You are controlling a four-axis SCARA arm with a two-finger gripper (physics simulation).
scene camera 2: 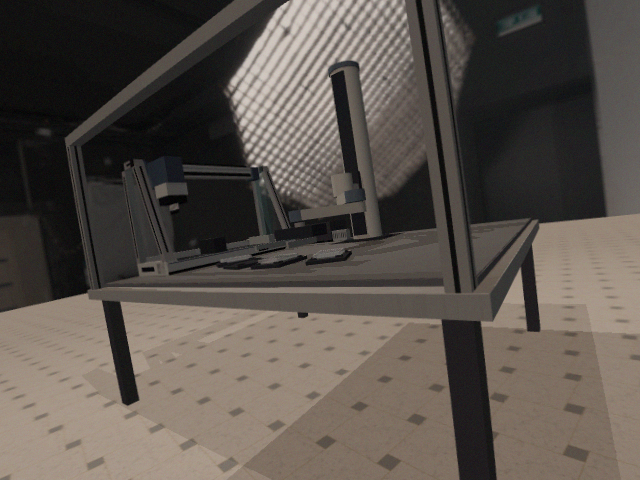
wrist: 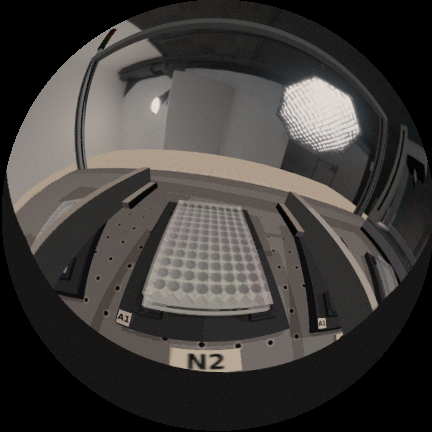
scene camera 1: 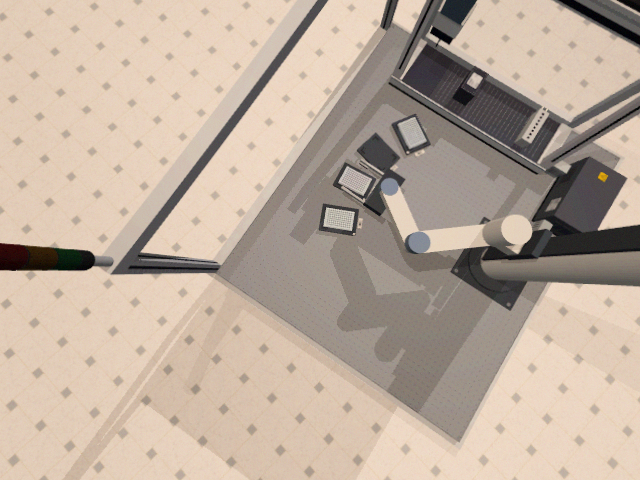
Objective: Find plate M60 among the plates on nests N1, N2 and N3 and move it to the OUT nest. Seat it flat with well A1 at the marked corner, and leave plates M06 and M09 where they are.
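Places are measured from the arm's base along level axes (x ahead, y left, z up), in millimetres.
Where they show: gripper, between the fingertips: (scene camera 2: 270,247) (wrist: 218,185) (scene camera 1: 351,173); arm's base, origin of its link: (scene camera 1: 494,262).
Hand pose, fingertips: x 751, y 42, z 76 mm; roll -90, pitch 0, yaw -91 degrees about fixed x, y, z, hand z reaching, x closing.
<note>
Each offset is from my fingertips to the top centre of the thing. "pt": to the spot under its first point.
Plate M60 @[dz -37, dx -29, dy +1 mm] (wrist: 207,250) (scene camera 1: 355,179), pale with many wells, lies flat in the dark nest N2 @[dz -45, dx -29, dy +1 mm] (wrist: 205,327). Its side label is not readable here. The nest's A1 mark @[dz -51, dx -110, dy +48 mm] (wrist: 123,317) is at its near left corner in the wrist view. My gripper (wrist: 218,185) is open, one finger on each side of the plate, with a gap on both sides. Another plate @[dz -37, dx -65, dy +187 mm] (scene camera 1: 339,219) (wrist: 55,217) sits in the nest to the left in the wrist view. A third plate @[dz -37, dx -123, dy -336 mm] (scene camera 1: 410,132) (wrist: 387,280) sits in a nest farther right. Their labels are not readable.
A dark nest without a plate @[dz -45, dx -48, dy -171 mm] (scene camera 1: 378,150) (wrist: 312,305) lies between N2 and the far right plate, partly hidden by my right finger in the wrist view. A framed dark deck (scene camera 1: 444,108) stands behind the nests. A dark box @[pt dz +52, dx -843, dy -440 mm] (scene camera 1: 584,193) is beside the arm's base.
</note>
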